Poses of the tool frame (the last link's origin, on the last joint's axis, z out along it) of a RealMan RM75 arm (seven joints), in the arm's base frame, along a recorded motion.
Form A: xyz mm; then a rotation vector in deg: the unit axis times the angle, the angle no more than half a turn.
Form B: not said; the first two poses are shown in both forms.
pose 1, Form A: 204 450 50 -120.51 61.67 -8.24
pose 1, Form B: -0.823 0.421 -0.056 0.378 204 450 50
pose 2, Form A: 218 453 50 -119.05 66.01 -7.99
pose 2, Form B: -0.811 0.449 -0.054 0.372 218 453 50
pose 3, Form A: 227 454 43 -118.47 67.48 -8.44
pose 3, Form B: -0.806 0.459 -0.057 0.370 227 454 43
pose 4, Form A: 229 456 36 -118.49 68.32 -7.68
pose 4, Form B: -0.805 0.464 -0.052 0.367 229 456 36
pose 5, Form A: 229 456 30 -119.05 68.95 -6.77
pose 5, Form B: -0.806 0.467 -0.046 0.360 229 456 30
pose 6, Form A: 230 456 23 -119.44 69.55 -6.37
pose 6, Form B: -0.807 0.470 -0.043 0.355 230 456 23
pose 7, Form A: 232 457 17 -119.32 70.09 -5.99
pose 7, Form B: -0.806 0.473 -0.040 0.354 232 457 17
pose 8, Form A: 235 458 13 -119.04 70.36 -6.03
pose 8, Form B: -0.804 0.475 -0.041 0.355 235 458 13
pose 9, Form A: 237 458 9 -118.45 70.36 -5.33
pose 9, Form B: -0.802 0.476 -0.036 0.359 237 458 9
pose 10, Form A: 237 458 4 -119.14 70.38 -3.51
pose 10, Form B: -0.805 0.475 -0.024 0.355 237 458 4
